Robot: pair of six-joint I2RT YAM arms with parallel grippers.
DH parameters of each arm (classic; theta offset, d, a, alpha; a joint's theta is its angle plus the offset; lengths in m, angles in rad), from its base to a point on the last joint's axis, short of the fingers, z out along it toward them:
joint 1: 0 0.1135 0.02 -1.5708
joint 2: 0 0 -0.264 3.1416
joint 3: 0.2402 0 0.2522 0
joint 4: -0.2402 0 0.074 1.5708
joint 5: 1.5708 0 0 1.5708
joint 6: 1.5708 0.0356 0 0
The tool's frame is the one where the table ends.
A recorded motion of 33 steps. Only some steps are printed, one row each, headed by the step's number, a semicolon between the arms.
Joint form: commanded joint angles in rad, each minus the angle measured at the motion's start. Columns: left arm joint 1, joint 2, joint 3, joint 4, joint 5, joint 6; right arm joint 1, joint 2, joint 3, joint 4, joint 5, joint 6.
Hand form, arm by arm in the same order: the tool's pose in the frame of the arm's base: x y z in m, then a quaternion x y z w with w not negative. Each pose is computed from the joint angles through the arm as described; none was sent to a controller.
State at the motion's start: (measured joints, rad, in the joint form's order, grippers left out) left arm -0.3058 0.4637 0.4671 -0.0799 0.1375 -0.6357; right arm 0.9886 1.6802 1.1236 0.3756 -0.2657 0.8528
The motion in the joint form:
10: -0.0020 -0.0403 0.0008 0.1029 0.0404 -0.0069; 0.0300 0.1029 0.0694 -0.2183 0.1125 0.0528
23: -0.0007 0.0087 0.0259 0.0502 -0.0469 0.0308; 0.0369 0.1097 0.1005 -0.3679 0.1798 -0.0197
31: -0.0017 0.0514 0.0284 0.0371 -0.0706 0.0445; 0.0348 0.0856 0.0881 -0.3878 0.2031 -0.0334
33: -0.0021 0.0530 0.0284 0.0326 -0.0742 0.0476; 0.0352 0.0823 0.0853 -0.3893 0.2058 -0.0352
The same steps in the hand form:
10: 0.1221 -0.0454 0.3002 -0.04933 0.68145 -0.38686 0.61930; 0.2113 0.3533 0.2393 -0.08859 0.83630 0.47758 0.25429
23: 0.1306 -0.0447 0.2977 -0.07395 0.70644 -0.33834 0.61725; 0.2096 0.3514 0.2325 -0.10464 0.86767 0.41068 0.25987
31: 0.1381 -0.0464 0.2919 -0.08030 0.72433 -0.31921 0.60580; 0.2081 0.3457 0.2359 -0.10419 0.86999 0.39981 0.26912
33: 0.1384 -0.0464 0.2912 -0.08062 0.72640 -0.31632 0.60480; 0.2076 0.3450 0.2361 -0.10451 0.87021 0.39857 0.27008

